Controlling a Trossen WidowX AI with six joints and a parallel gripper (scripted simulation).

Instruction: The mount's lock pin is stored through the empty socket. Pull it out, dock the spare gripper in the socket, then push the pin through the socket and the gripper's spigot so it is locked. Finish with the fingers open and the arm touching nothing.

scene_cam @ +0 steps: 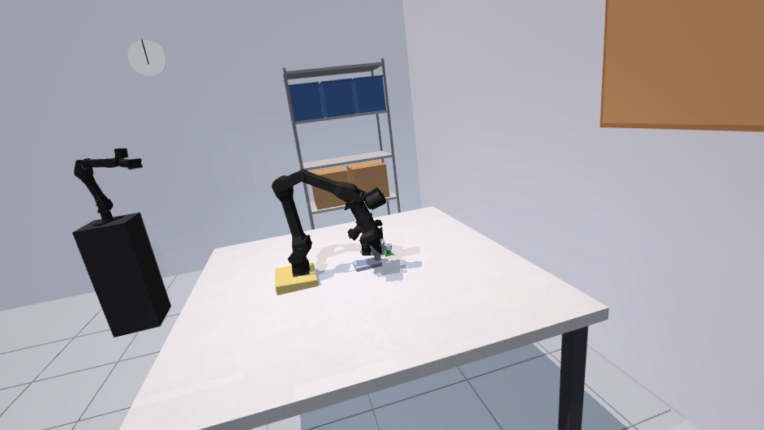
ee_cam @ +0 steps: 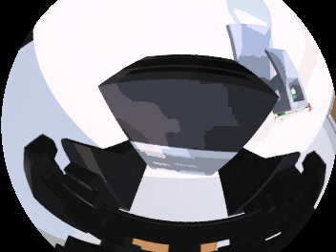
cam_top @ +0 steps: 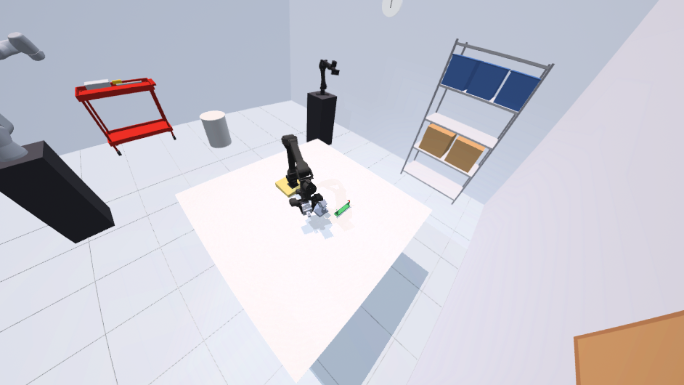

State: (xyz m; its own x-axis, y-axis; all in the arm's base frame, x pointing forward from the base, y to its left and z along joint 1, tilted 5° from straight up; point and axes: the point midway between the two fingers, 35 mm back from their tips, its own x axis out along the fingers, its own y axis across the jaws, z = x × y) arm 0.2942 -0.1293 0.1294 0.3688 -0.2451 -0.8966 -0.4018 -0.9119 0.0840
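Now: the grey mount 14 cm to the left of my gripper tip, 5 cm below it and 2 cm behind it. Also, from my gripper tip: green cradle 25 cm to the left, 9 cm below, 8 cm ahead; then spare gripper 2 cm behind, 2 cm above, 1 cm to the left.
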